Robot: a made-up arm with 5 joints. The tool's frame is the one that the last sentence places. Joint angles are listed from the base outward.
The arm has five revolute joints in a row. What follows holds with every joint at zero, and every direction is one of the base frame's.
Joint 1 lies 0.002 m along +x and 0.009 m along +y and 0.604 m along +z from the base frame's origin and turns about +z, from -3.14 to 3.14 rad.
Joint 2 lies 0.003 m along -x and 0.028 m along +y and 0.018 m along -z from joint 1 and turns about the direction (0, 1, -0.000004), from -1.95 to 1.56 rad.
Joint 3 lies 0.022 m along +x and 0.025 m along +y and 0.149 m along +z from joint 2 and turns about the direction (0, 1, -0.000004), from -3.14 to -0.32 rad.
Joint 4 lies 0.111 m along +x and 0.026 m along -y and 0.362 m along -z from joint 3 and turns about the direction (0, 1, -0.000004), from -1.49 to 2.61 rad.
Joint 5 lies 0.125 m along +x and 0.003 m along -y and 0.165 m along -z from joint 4 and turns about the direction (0, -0.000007, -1), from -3.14 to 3.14 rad.
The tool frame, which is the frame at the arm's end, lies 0.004 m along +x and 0.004 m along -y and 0.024 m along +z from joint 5; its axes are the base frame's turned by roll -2.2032, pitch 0.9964 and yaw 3.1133 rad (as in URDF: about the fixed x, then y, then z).
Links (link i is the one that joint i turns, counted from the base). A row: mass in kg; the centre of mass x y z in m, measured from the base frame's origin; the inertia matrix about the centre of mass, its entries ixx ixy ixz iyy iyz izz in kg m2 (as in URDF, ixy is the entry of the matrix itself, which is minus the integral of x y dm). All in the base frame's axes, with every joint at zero. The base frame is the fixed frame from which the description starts. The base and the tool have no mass.
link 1: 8.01; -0.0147 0.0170 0.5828; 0.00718 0 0 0.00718 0 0.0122
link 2: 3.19; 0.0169 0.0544 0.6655; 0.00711 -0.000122 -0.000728 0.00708 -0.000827 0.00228
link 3: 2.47; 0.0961 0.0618 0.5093; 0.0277 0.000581 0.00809 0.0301 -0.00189 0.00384
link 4: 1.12; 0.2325 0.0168 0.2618; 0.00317 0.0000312 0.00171 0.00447 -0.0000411 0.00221
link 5: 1.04; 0.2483 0.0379 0.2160; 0.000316 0 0 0.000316 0 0.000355
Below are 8 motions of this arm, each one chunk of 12 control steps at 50 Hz.
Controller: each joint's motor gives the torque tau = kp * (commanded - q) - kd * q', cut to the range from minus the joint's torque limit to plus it. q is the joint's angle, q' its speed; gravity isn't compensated. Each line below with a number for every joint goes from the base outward.
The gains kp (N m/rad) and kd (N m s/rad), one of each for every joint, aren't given. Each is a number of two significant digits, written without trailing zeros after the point. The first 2 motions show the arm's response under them.
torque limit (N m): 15 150 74 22 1.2
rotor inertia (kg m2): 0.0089 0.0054 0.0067 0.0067 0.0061
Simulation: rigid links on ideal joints. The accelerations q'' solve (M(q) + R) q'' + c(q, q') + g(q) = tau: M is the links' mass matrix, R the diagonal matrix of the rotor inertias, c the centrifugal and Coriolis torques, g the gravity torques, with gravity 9.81 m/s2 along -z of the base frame. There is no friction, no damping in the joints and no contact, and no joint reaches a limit. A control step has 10 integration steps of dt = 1/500 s. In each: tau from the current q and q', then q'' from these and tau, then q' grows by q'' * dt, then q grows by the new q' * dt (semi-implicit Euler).
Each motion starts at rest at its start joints. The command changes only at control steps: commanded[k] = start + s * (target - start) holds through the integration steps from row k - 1 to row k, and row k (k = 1, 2, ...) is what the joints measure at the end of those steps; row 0 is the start. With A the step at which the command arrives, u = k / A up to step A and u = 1 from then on. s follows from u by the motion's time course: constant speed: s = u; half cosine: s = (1 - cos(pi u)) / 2; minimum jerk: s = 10 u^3 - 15 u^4 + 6 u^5; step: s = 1 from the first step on.
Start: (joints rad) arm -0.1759 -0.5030 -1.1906 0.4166 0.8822
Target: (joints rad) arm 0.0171 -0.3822 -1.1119 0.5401 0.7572
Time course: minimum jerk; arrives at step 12
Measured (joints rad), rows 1 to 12:
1: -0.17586 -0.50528 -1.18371 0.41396 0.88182
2: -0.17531 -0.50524 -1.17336 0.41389 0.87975
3: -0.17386 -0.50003 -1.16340 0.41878 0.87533
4: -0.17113 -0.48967 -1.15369 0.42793 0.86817
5: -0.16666 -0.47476 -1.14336 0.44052 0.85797
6: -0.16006 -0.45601 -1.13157 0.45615 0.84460
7: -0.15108 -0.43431 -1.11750 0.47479 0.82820
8: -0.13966 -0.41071 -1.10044 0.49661 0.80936
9: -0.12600 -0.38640 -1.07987 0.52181 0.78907
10: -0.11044 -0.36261 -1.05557 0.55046 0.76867
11: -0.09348 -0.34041 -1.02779 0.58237 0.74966
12: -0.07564 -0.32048 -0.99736 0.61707 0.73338
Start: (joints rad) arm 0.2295 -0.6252 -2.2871 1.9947 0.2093
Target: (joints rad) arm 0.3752 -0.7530 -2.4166 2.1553 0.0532
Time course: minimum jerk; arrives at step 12
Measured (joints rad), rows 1 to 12:
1: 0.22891 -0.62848 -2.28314 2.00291 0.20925
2: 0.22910 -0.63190 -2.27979 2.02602 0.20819
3: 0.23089 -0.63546 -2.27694 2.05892 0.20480
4: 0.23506 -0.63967 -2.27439 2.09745 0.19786
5: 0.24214 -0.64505 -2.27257 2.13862 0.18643
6: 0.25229 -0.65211 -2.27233 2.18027 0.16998
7: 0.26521 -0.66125 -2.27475 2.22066 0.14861
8: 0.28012 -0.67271 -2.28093 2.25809 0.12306
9: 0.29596 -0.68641 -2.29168 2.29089 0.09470
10: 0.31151 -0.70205 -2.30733 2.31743 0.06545
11: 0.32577 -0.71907 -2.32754 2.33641 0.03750
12: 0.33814 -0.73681 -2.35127 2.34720 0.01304
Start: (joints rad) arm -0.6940 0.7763 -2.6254 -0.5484 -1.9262
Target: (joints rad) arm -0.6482 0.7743 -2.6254 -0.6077 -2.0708
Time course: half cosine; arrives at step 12
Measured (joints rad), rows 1 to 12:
1: -0.69378 0.78100 -2.62615 -0.55716 -1.92627
2: -0.69327 0.78839 -2.62177 -0.57704 -1.92717
3: -0.69250 0.79731 -2.61321 -0.59951 -1.92977
4: -0.69145 0.80713 -2.60166 -0.61872 -1.93479
5: -0.69011 0.81739 -2.58803 -0.63136 -1.94267
6: -0.68844 0.82779 -2.57306 -0.63621 -1.95349
7: -0.68641 0.83810 -2.55739 -0.63346 -1.96696
8: -0.68403 0.84816 -2.54151 -0.62421 -1.98236
9: -0.68130 0.85783 -2.52585 -0.61005 -1.99864
10: -0.67826 0.86702 -2.51075 -0.59268 -2.01449
11: -0.67496 0.87563 -2.49650 -0.57366 -2.02847
12: -0.67149 0.88356 -2.48333 -0.55423 -2.03910

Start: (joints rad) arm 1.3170 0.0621 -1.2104 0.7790 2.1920
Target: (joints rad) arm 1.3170 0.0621 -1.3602 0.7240 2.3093
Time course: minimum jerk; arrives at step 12
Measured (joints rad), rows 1 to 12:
1: 1.31707 0.06476 -1.20760 0.77477 2.19214
2: 1.31723 0.07162 -1.20126 0.76927 2.19291
3: 1.31743 0.08166 -1.19293 0.76854 2.19494
4: 1.31762 0.09412 -1.18383 0.77535 2.19891
5: 1.31778 0.10833 -1.17487 0.78988 2.20552
6: 1.31791 0.12356 -1.16654 0.81058 2.21531
7: 1.31798 0.13888 -1.15899 0.83506 2.22850
8: 1.31799 0.15331 -1.15213 0.86078 2.24485
9: 1.31793 0.16587 -1.14583 0.88545 2.26355
10: 1.31780 0.17581 -1.13997 0.90728 2.28329
11: 1.31762 0.18271 -1.13464 0.92509 2.30244
12: 1.31739 0.18665 -1.13023 0.93835 2.31926

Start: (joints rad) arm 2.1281 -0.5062 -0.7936 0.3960 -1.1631
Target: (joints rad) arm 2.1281 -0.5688 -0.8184 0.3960 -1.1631
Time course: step
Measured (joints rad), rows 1 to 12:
1: 2.12748 -0.51933 -0.77997 0.40136 -1.16370
2: 2.12685 -0.53439 -0.76235 0.41617 -1.16380
3: 2.12672 -0.54123 -0.74892 0.43439 -1.16256
4: 2.12698 -0.54098 -0.73796 0.45186 -1.16005
5: 2.12742 -0.53665 -0.72705 0.46778 -1.15666
6: 2.12790 -0.53044 -0.71512 0.48296 -1.15282
7: 2.12834 -0.52359 -0.70208 0.49837 -1.14890
8: 2.12868 -0.51668 -0.68832 0.51446 -1.14518
9: 2.12894 -0.51004 -0.67433 0.53117 -1.14184
10: 2.12909 -0.50386 -0.66060 0.54809 -1.13903
11: 2.12915 -0.49827 -0.64758 0.56462 -1.13679
12: 2.12913 -0.49339 -0.63565 0.58017 -1.13514

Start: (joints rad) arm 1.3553 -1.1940 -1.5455 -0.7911 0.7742
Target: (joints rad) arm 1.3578 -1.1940 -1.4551 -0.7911 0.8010
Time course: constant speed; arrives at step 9
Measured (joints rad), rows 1 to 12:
1: 1.35500 -1.20160 -1.53597 -0.79739 0.77419
2: 1.35471 -1.20987 -1.52531 -0.81662 0.77414
3: 1.35448 -1.21632 -1.51742 -0.84362 0.77514
4: 1.35426 -1.22195 -1.51175 -0.87289 0.77819
5: 1.35410 -1.22742 -1.50771 -0.90075 0.78388
6: 1.35405 -1.23293 -1.50483 -0.92517 0.79235
7: 1.35421 -1.23844 -1.50269 -0.94530 0.80333
8: 1.35461 -1.24381 -1.50086 -0.96105 0.81622
9: 1.35528 -1.24884 -1.49888 -0.97281 0.83019
10: 1.35619 -1.25215 -1.49811 -0.98138 0.84401
11: 1.35720 -1.25388 -1.49827 -0.98673 0.85636
12: 1.35822 -1.25462 -1.49858 -0.98897 0.86619

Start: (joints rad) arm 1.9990 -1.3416 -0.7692 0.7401 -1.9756
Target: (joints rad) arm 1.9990 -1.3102 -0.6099 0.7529 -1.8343
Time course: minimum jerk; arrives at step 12
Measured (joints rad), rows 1 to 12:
1: 1.99885 -1.34837 -0.76081 0.74173 -1.97511
2: 1.99912 -1.35550 -0.74926 0.75085 -1.97202
3: 2.00001 -1.35830 -0.73772 0.76338 -1.96509
4: 2.00129 -1.35740 -0.72429 0.77436 -1.95393
5: 2.00270 -1.35392 -0.70731 0.78174 -1.93855
6: 2.00401 -1.34853 -0.68625 0.78582 -1.91924
7: 2.00505 -1.34146 -0.66134 0.78826 -1.89665
8: 2.00572 -1.33280 -0.63333 0.79125 -1.87181
9: 2.00598 -1.32269 -0.60317 0.79708 -1.84613
10: 2.00580 -1.31136 -0.57194 0.80761 -1.82128
11: 2.00520 -1.29926 -0.54064 0.82397 -1.79903
12: 2.00422 -1.28699 -0.51006 0.84619 -1.78094

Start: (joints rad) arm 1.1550 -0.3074 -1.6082 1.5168 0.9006
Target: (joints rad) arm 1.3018 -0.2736 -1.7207 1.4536 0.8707
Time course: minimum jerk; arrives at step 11
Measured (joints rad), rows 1 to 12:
1: 1.15511 -0.30858 -1.60291 1.51837 0.90037
2: 1.15575 -0.30648 -1.59547 1.52701 0.89939
3: 1.15725 -0.29979 -1.58789 1.54114 0.89714
4: 1.16000 -0.28861 -1.58061 1.55784 0.89323
5: 1.16442 -0.27357 -1.57384 1.57445 0.88757
6: 1.17086 -0.25581 -1.56748 1.58882 0.88041
7: 1.17948 -0.23686 -1.56121 1.59956 0.87232
8: 1.19021 -0.21844 -1.55461 1.60616 0.86419
9: 1.20275 -0.20211 -1.54734 1.60896 0.85703
10: 1.21662 -0.18905 -1.53936 1.60907 0.85181
11: 1.23125 -0.17968 -1.53120 1.60808 0.84924
12: 1.24611 -0.17366 -1.52403 1.60764 0.84955

